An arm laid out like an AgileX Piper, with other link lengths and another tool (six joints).
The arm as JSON. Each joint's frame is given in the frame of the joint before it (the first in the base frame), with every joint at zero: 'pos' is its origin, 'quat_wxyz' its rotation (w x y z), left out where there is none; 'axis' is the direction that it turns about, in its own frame. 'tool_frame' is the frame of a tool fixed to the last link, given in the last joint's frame.
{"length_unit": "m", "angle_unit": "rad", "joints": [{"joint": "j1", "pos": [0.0, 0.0, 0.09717], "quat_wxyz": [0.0, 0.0, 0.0, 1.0], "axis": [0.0, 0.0, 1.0]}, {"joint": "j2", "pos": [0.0, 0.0, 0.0], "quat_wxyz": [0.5, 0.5, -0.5, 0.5], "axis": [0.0, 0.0, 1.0]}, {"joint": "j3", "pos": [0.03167, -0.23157, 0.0], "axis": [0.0, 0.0, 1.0]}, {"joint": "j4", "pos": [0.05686, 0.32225, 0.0], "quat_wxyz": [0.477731, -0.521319, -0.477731, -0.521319], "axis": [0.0, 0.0, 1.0]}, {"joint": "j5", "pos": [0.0, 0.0, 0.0], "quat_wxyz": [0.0, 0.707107, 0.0, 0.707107], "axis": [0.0, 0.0, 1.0]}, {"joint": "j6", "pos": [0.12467, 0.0, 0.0], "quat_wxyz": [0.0, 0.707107, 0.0, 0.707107], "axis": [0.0, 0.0, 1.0]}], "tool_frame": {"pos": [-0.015, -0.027, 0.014], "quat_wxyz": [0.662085, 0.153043, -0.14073, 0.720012]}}
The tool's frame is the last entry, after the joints.
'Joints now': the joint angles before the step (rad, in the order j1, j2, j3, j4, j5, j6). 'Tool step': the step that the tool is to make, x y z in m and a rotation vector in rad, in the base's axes. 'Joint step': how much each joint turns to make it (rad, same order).
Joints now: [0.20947 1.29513 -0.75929 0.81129 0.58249 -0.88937]
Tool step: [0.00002 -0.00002 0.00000 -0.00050 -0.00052 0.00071]
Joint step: [0.00000 -0.00002 0.00003 0.00002 -0.00001 -0.00103]
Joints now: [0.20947 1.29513 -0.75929 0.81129 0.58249 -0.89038]
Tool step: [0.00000 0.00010 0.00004 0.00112 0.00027 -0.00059]
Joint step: [0.00000 0.00001 -0.00001 0.00123 -0.00001 0.00008]
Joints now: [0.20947 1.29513 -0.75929 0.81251 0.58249 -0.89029]
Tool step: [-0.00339 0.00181 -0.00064 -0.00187 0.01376 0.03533]
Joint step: [0.00001 -0.00001 -0.00078 0.00250 0.03352 -0.02044]
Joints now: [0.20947 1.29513 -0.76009 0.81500 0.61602 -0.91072]
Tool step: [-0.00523 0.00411 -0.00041 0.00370 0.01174 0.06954]
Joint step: [0.00002 -0.00002 0.00001 0.02377 0.05533 -0.06050]
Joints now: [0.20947 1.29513 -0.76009 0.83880 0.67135 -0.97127]
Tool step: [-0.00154 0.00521 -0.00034 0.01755 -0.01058 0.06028]
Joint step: [0.00001 0.00693 0.00000 0.05454 0.03276 -0.08714]
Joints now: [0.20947 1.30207 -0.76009 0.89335 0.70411 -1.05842]
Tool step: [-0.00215 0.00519 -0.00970 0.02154 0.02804 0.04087]
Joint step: [0.00000 0.03555 0.00001 0.05047 0.03102 -0.05998]
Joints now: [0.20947 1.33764 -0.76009 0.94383 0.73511 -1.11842]
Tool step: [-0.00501 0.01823 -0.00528 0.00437 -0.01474 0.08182]
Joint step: [0.05128 0.02206 0.00000 0.03713 0.00092 -0.06891]
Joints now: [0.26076 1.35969 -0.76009 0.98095 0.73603 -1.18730]
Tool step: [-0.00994 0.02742 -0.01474 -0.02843 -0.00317 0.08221]
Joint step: [0.09895 0.04549 0.00001 0.00436 -0.04597 -0.02636]
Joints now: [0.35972 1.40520 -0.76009 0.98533 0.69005 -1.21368]
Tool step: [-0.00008 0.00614 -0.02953 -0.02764 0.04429 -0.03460]
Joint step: [0.03037 0.09134 -0.00013 0.03138 -0.07106 -0.00293]
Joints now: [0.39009 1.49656 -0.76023 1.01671 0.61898 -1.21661]
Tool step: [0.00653 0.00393 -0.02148 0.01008 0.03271 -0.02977]
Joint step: [0.00001 0.09497 -0.02555 0.08333 -0.02922 -0.05789]
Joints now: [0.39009 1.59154 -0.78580 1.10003 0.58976 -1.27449]
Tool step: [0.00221 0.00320 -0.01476 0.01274 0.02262 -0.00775]
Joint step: [-0.00001 0.06220 -0.01482 0.06806 -0.00593 -0.05740]
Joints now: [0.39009 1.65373 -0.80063 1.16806 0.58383 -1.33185]
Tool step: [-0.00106 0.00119 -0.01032 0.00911 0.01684 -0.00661]
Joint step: [0.00001 0.03442 -0.00001 0.04988 -0.00286 -0.04155]
